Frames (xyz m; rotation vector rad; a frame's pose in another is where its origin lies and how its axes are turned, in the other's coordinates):
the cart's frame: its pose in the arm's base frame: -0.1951 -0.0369 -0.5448 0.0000 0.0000 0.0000
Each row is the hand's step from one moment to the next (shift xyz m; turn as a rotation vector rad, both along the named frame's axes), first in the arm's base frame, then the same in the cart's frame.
Working: the arm's base frame: its pose in the cart's frame: 0.1951 0.0369 0.5448 0.0000 0.0000 0.0000

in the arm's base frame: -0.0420 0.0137 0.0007 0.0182 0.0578 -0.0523
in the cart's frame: -0.0420 0.0137 0.0007 0.0182 0.0578 -0.0523
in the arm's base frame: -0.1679 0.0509 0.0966 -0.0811 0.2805 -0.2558
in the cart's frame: -0.1679 0.0509 0.0966 -0.0811 0.2805 -0.2558
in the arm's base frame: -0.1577 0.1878 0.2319 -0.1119 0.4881 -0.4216
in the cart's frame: -0.1577 0.1878 0.2319 -0.1119 0.4881 -0.4216
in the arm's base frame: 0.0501 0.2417 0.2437 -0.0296 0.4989 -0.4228
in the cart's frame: 0.0501 0.2417 0.2437 -0.0296 0.4989 -0.4228
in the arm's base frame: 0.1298 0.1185 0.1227 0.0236 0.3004 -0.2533
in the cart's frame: 0.1298 0.1185 0.1227 0.0236 0.3004 -0.2533
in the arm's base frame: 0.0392 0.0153 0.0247 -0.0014 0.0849 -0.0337
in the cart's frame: 0.0392 0.0153 0.0247 -0.0014 0.0849 -0.0337
